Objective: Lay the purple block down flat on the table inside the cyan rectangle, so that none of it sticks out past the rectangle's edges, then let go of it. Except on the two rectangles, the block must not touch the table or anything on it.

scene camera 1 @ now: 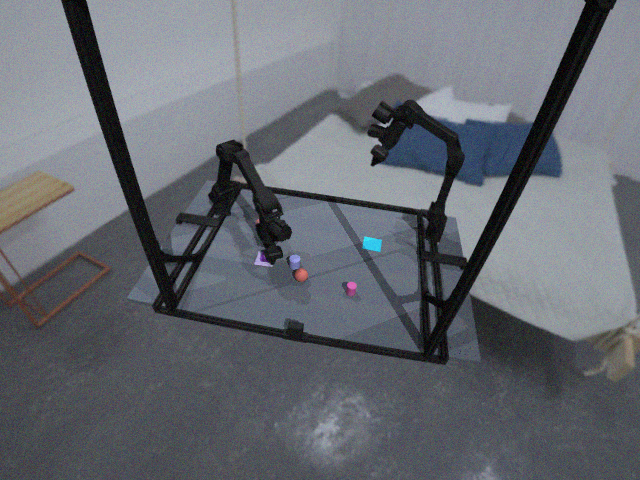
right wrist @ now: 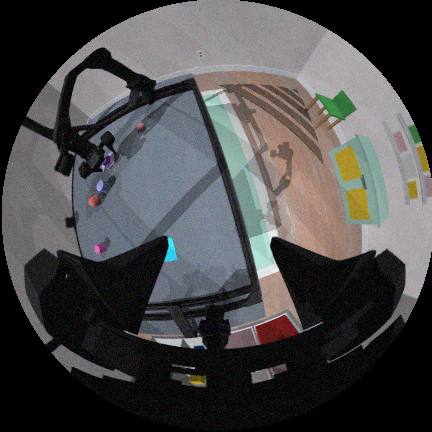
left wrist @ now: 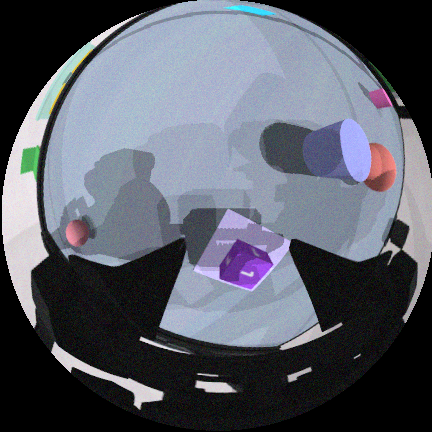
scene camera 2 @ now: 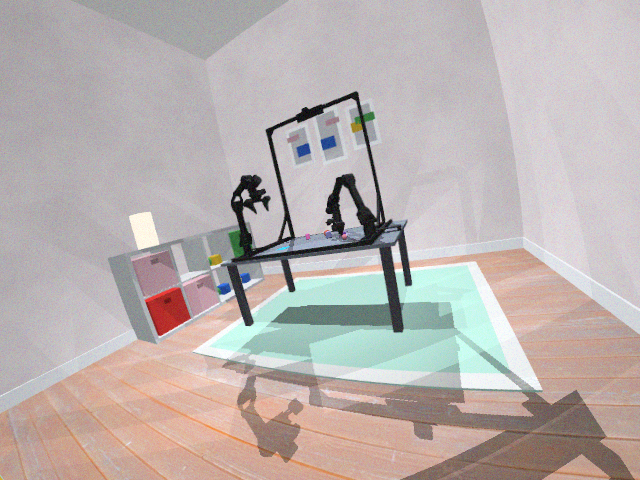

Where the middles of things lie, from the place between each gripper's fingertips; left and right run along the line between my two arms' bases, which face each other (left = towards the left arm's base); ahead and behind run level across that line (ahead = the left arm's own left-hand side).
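You'd find the pale lilac rectangle [left wrist: 232,226] 1 cm behind my left hand, 1 cm to the left of it and 1 cm below it. The purple block [left wrist: 244,264] is 1 cm behind that left hand and 1 cm to the left of it, while the lavender cylinder [left wrist: 340,150] is 10 cm to the right of the left hand, 3 cm behind it and 1 cm above it.
From my right hand, the lavender cylinder is 260 mm to the left, 360 mm behind and 260 mm below. The purple block is 350 mm behind my right hand, 380 mm to the left of it and 270 mm below it, and the pale lilac rectangle is 350 mm behind the same right hand, 380 mm to the left of it and 280 mm below it.
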